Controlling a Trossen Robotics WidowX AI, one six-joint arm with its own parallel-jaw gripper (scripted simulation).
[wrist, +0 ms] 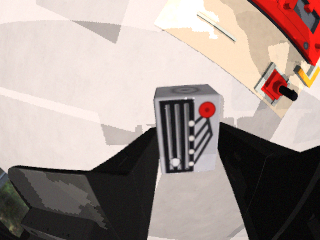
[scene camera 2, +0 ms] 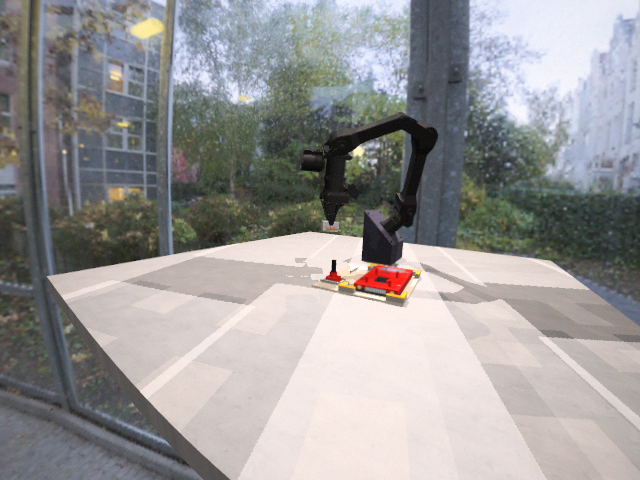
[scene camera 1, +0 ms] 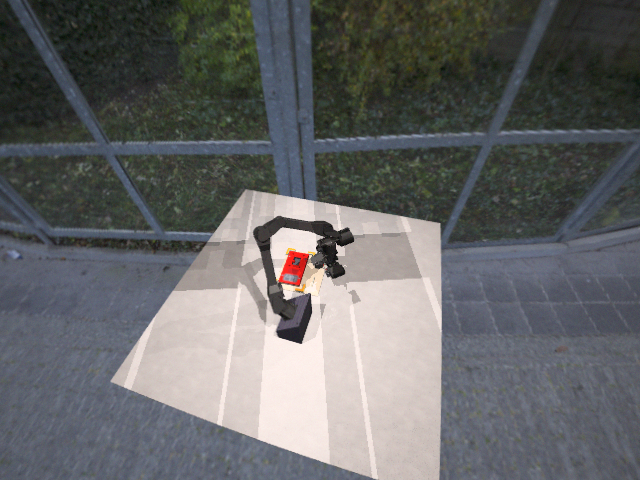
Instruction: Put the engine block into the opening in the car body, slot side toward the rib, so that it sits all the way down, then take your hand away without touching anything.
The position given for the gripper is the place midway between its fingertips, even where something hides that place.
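Observation:
In scene camera 2, the gripper (scene camera 2: pixel 330 224) is visible. In the wrist view, the gripper (wrist: pixel 186 131) is visible as well, and the gripper carries an engine block (wrist: pixel 187 117).

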